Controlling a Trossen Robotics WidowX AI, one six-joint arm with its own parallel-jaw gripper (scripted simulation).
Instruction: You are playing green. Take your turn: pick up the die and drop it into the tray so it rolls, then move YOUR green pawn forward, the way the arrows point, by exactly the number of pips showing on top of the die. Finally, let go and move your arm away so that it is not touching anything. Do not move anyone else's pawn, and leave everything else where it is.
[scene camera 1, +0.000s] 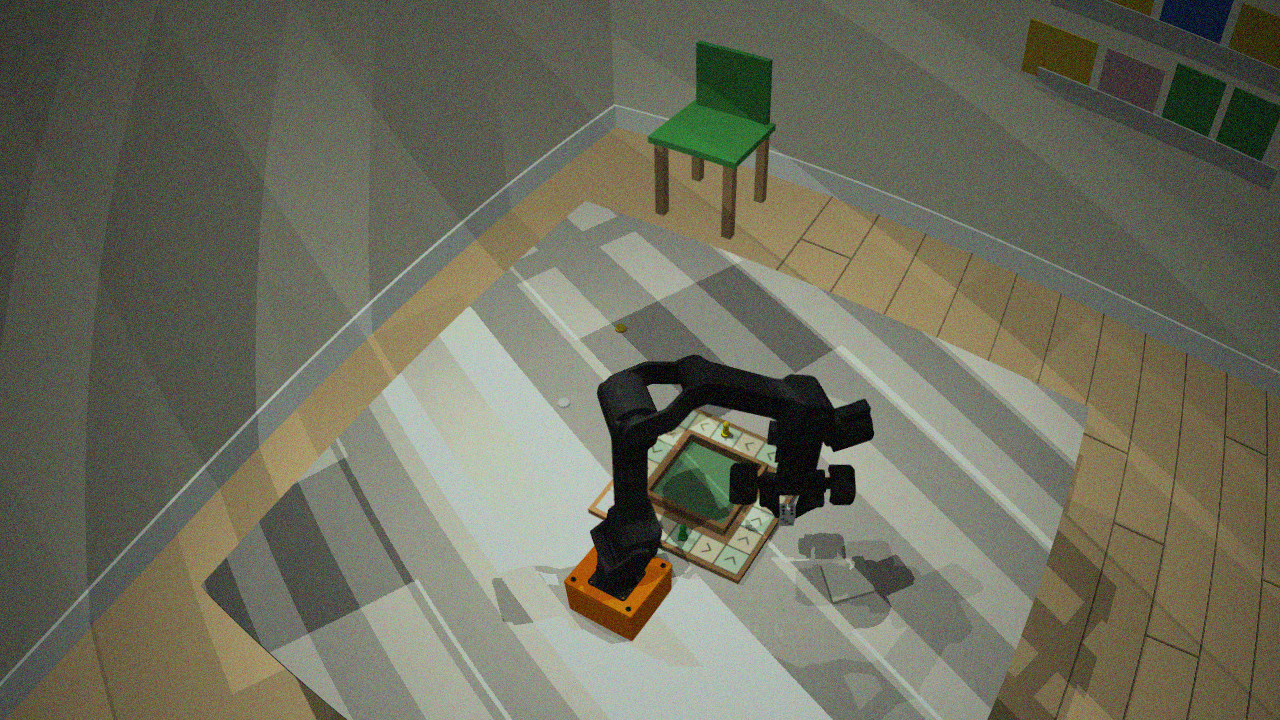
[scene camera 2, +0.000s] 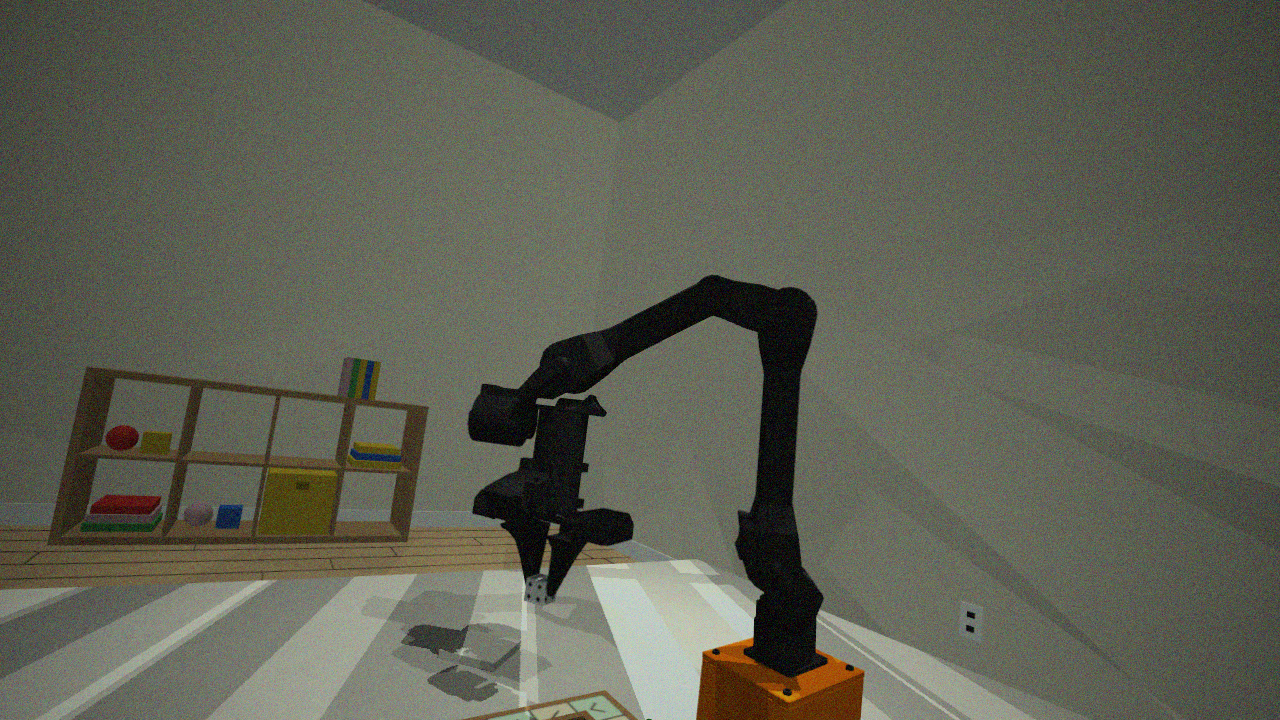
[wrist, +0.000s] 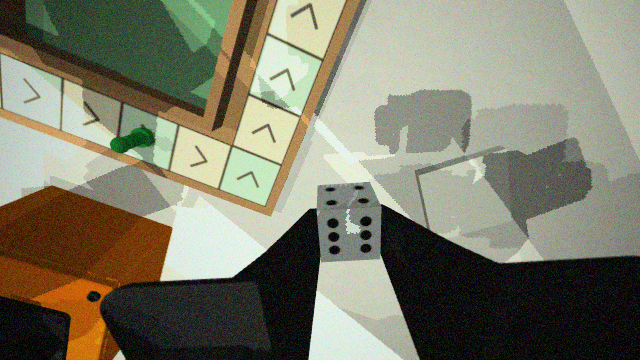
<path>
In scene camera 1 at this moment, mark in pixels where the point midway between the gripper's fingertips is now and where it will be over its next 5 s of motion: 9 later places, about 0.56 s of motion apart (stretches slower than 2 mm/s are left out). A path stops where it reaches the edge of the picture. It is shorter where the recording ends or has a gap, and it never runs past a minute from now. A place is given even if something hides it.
My gripper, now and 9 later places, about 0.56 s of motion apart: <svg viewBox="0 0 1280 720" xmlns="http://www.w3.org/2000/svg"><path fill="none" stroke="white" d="M786 515L762 487L728 464L712 453L718 443L711 440L710 434L709 441L698 481L685 518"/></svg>
</path>
